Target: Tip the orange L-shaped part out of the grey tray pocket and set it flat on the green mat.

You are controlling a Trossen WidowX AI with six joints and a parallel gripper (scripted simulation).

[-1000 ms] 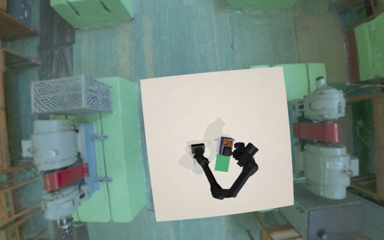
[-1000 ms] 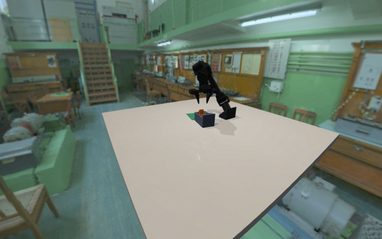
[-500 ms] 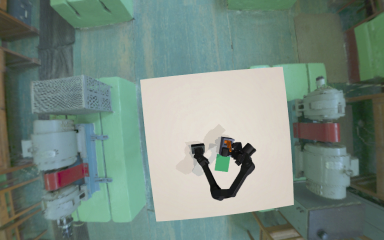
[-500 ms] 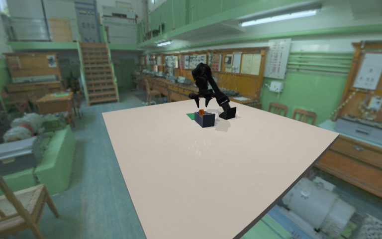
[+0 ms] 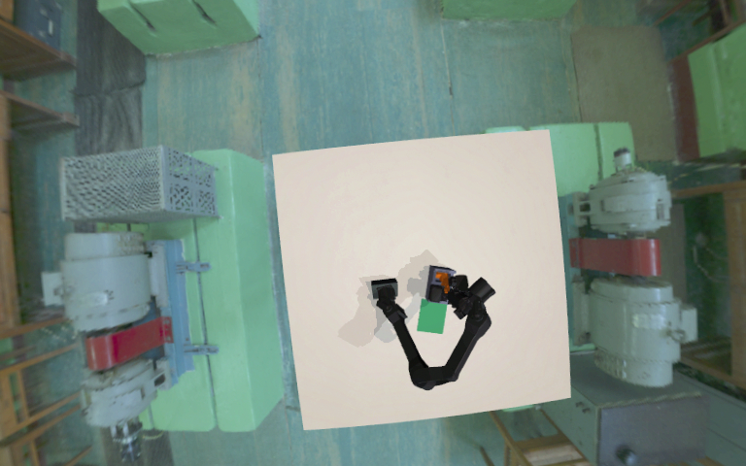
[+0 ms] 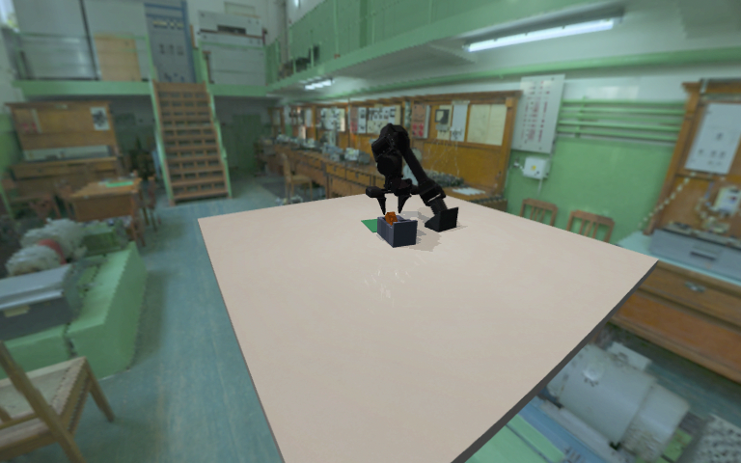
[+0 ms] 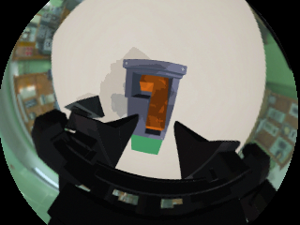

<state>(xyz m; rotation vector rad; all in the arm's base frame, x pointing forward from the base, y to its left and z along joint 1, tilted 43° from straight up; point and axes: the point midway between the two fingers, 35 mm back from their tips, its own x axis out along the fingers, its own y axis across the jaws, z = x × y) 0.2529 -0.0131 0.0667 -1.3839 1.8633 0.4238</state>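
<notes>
My gripper tip is now 4 cm to the right of the orange L-shaped part and 5 cm above it. The rest, counted from my gripper tip: green mat 7 cm behind, 13 cm to the right, 11 cm below.
</notes>
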